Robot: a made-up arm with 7 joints.
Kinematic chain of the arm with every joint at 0, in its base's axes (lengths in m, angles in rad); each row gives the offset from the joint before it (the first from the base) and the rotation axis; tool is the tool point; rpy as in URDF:
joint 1: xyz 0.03 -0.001 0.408 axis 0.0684 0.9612 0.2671
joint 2: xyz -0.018 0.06 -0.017 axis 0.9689 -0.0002 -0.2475
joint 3: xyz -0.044 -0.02 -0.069 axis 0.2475 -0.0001 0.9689
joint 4: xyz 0.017 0.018 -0.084 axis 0.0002 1 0
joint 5: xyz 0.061 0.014 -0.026 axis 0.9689 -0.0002 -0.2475
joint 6: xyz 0.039 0.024 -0.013 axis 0.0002 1 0
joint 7: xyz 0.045 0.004 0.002 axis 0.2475 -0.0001 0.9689
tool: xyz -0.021 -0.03 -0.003 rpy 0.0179 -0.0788 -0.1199
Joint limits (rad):
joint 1: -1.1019..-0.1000
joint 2: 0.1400..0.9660
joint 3: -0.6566..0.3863
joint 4: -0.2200..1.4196
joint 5: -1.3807..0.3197
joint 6: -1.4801..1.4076
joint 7: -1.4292..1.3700
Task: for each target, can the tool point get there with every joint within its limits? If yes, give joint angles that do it. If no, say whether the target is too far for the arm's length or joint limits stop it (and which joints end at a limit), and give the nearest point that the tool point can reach.
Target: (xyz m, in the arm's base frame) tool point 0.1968 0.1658 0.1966
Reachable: yes | joints -0.5374 0.3748 0.3041 0.7214 -1.0089 0.4100 0.1583
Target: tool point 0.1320 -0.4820 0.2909
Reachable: no: too far | nearest point 0.2046 -0.1201 0.3422 | short by 0.373 m
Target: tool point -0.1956 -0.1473 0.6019
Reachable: no: joint limits stop it (at a limit: joint 1, joint 2, joint 3, joint 4, joint 5, joint 7) | nearest point 0.1583 -0.0637 0.3910 | short by 0.420 m
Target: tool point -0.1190 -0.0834 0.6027
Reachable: no: joint limits stop it (at a limit: joint 1, joint 2, joint 3, joint 4, joint 7) | nearest point 0.1605 -0.0565 0.3960 | short by 0.349 m
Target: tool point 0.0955 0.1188 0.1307
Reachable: yes | joints -0.2752 0.3742 -0.4510 0.9186 -1.0207 1.1157 -0.5362
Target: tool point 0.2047 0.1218 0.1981
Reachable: yes | joints -0.5478 0.4213 -0.2613 0.6665 -0.0545 0.3627 -0.4477
